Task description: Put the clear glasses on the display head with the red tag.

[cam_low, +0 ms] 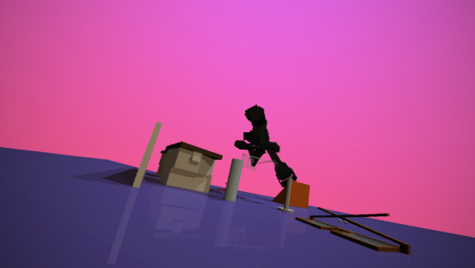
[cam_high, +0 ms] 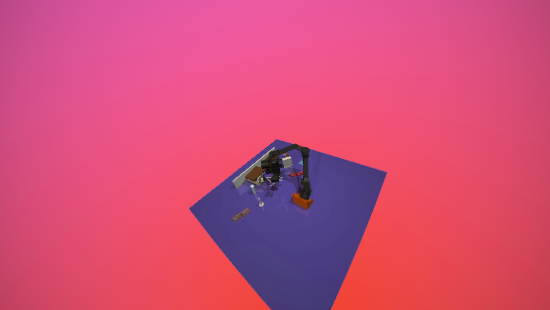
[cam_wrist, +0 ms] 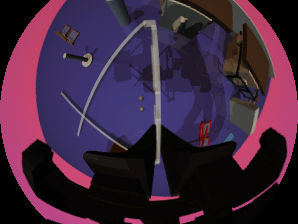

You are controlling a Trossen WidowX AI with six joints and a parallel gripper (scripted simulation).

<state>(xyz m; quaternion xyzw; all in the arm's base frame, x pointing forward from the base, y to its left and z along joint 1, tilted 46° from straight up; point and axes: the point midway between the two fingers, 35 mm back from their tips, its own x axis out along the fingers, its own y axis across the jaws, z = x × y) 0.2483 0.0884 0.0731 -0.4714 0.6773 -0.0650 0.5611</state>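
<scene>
My gripper tip is now 1 cm short of the thin stand, 22 cm to the right of it and 10 cm above it. From my gripper tip the other things lie so: grey shape (14 cm ahead, 26 cm to the right, 7 cm below); then pale board (37 cm ahead, 4 cm to the right, 7 cm below); then display head (23 cm ahead, 6 cm to the left, 7 cm below).
</scene>
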